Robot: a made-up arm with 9 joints.
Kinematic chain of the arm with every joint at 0, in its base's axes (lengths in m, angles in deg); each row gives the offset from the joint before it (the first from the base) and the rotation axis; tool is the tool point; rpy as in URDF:
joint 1: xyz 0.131 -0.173 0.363 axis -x
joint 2: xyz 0.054 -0.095 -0.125 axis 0.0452 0 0.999
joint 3: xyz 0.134 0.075 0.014 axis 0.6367 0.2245 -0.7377
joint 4: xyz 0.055 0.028 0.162 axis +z
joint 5: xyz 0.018 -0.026 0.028 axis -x
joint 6: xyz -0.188 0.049 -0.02 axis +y
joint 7: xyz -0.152 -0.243 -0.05 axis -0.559 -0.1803 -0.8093
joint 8: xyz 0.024 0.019 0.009 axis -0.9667 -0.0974 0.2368
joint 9: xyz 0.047 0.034 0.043 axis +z
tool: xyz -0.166 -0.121 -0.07 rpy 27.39 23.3 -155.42
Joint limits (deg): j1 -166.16..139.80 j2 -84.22..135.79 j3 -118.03..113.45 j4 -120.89..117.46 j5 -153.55..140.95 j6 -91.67..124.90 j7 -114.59..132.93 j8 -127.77..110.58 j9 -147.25..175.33
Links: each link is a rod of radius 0.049 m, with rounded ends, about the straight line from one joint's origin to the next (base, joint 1, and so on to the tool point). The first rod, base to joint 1, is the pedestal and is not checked.
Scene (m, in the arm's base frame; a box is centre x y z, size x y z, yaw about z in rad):
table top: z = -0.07
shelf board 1: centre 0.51 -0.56 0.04 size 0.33 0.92 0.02 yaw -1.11
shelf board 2: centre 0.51 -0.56 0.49 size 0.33 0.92 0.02 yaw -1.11
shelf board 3: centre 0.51 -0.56 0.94 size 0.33 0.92 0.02 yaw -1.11
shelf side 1: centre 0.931 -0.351 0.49 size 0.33 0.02 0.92 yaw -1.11
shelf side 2: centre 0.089 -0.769 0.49 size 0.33 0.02 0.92 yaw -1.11
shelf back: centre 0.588 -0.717 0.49 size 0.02 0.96 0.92 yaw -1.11
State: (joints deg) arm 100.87 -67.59 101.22 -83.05 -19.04 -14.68 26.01 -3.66 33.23
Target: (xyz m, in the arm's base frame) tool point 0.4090 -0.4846 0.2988
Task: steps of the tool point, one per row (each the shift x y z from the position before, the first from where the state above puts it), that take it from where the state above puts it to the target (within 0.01 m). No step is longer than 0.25 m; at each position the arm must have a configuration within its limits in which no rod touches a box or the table.
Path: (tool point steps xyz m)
1: 0.0996 -0.0643 -0.1729
2: 0.0267 -0.1276 -0.1503
3: -0.0408 -0.1608 -0.0886
4: -0.0896 -0.1540 -0.0090
5: -0.1124 -0.1108 0.0641

